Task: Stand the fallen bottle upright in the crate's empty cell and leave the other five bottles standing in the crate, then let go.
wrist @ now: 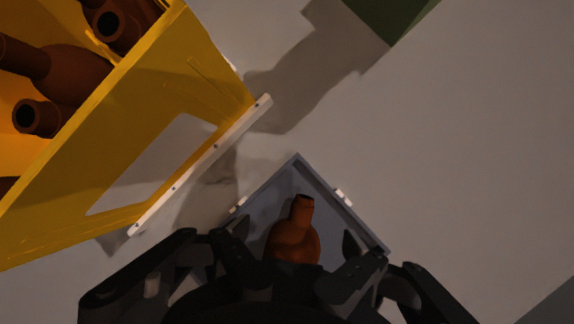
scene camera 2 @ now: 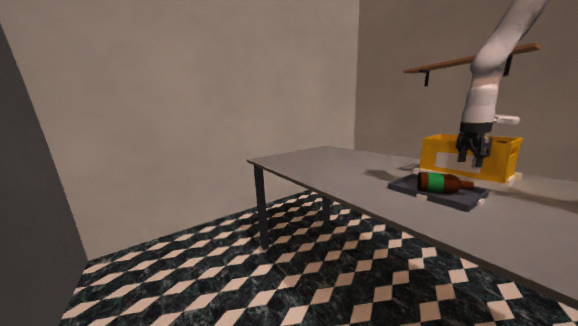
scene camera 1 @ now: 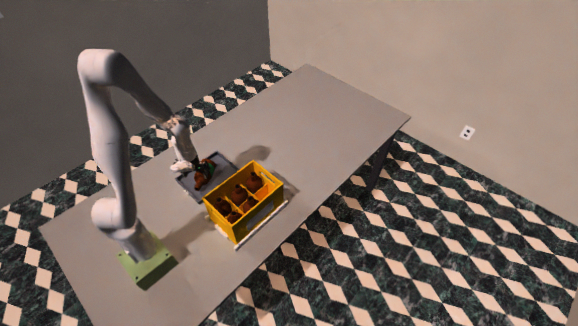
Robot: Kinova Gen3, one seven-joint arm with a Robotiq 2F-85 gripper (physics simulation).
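Where they show: gripper, fingertip midpoint: [wrist: 295, 231] [scene camera 2: 468, 165] [scene camera 1: 195, 176]; arm's base, link origin: [scene camera 1: 144, 249].
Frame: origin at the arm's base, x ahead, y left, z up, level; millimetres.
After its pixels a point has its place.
Observation:
The fallen brown bottle [scene camera 1: 200, 180] {x 342, y 150, z -35 mm} [scene camera 2: 451, 184] {x 343, y 202, z -43 mm} [wrist: 294, 241] {x 348, y 161, z -23 mm} with a green label lies on its side in the grey tray [scene camera 1: 226, 171] {x 479, y 149, z -90 mm} [scene camera 2: 457, 202] {x 298, y 275, z -72 mm} [wrist: 326, 212] {x 303, y 181, z -90 mm}. My gripper [scene camera 1: 202, 168] {x 326, y 140, z 19 mm} [scene camera 2: 470, 161] {x 326, y 140, z 19 mm} [wrist: 295, 231] {x 326, y 140, z 19 mm} is open and empty, pointing down a little above the bottle. In the wrist view its fingers appear on either side of the bottle's body, and the palm hides the labelled part. The yellow crate [scene camera 1: 241, 232] {x 308, y -198, z -13 mm} [scene camera 2: 506, 167] {x 271, y -41, z -12 mm} [wrist: 165, 102] {x 330, y -13, z 44 mm} stands beside the tray. Its other five bottles stand in cells; the empty cell [scene camera 1: 270, 187] {x 539, y -116, z -18 mm} is at the end away from the robot base, on the side away from the tray.
White strips [scene camera 1: 264, 224] {x 417, y -206, z -81 mm} [wrist: 201, 162] {x 392, y -2, z -65 mm} run along the crate's foot, close to the tray. The crate walls rise above the tray. The green robot base [scene camera 1: 150, 270] {x -22, y -86, z -4 mm} [wrist: 395, 15] {x 60, y 35, z -55 mm} is on the table [scene camera 1: 300, 115] {x 1046, y 181, z -95 mm} [scene camera 2: 340, 170] {x 829, y 228, z -95 mm}. A wooden shelf [scene camera 2: 442, 64] is on the wall behind the arm.

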